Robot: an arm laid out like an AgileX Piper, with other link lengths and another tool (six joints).
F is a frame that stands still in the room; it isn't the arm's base.
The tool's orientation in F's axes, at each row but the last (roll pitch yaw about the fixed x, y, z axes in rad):
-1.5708 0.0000 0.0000
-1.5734 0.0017 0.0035
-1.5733 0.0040 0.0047
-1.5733 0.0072 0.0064
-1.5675 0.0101 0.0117
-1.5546 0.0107 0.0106
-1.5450 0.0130 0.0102
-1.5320 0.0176 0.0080
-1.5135 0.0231 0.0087
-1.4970 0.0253 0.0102
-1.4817 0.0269 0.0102
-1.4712 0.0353 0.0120
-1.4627 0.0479 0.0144
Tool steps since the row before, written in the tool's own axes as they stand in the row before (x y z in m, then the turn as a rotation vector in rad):
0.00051 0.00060 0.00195 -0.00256 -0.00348 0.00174
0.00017 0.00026 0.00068 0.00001 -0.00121 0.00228
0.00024 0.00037 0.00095 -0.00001 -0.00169 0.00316
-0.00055 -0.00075 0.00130 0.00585 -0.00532 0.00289
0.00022 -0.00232 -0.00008 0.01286 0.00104 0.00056
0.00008 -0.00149 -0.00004 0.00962 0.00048 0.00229
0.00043 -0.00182 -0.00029 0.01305 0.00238 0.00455
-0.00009 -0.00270 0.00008 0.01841 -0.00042 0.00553
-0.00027 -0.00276 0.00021 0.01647 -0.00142 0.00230
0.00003 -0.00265 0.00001 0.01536 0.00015 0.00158
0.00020 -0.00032 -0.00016 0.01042 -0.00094 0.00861
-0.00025 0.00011 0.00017 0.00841 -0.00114 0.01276
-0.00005 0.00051 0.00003 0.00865 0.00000 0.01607
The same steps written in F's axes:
0.00051 0.00195 -0.00060 -0.00256 0.00174 0.00348
0.00017 0.00068 -0.00026 0.00000 0.00228 0.00120
0.00023 0.00095 -0.00037 -0.00002 0.00316 0.00168
-0.00055 0.00130 0.00075 0.00587 0.00294 0.00527
0.00024 -0.00008 0.00232 0.01284 0.00071 -0.00117
0.00010 -0.00006 0.00149 0.00959 0.00240 -0.00055
0.00046 -0.00033 0.00181 0.01297 0.00474 -0.00243
-0.00004 -0.00003 0.00270 0.01837 0.00566 0.00031
-0.00021 0.00005 0.00277 0.01648 0.00236 0.00117
0.00010 -0.00018 0.00264 0.01534 0.00174 -0.00042
0.00021 -0.00019 0.00030 0.01037 0.00860 0.00142
-0.00026 0.00018 -0.00008 0.00834 0.01268 0.00210
-0.00008 0.00008 -0.00050 0.00849 0.01610 0.00132

